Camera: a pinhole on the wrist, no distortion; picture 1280 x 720 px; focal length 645.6 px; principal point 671.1 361.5 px. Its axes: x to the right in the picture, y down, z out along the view. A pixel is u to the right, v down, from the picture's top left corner.
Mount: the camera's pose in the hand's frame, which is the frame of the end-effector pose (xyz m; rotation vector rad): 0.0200 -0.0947 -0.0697 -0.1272 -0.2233 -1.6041
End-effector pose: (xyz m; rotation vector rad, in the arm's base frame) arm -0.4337 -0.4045 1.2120 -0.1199 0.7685 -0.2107
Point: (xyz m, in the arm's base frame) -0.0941 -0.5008 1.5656
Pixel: 834.2 406.3
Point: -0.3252 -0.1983 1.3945
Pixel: 288.3 161.4
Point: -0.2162 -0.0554 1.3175
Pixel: 78.9 336.7
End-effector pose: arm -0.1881 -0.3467 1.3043 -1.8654 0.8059 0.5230
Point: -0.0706 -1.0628 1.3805
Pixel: behind the camera
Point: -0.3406 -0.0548 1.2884
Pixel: 592.2 46.6
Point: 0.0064 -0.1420 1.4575
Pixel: outside the picture
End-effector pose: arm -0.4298 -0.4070 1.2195 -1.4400 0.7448 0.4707
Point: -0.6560 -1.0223 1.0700
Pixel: behind the camera
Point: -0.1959 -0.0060 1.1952
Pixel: 826.3 541.7
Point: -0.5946 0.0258 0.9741
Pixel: 310.9 352.7
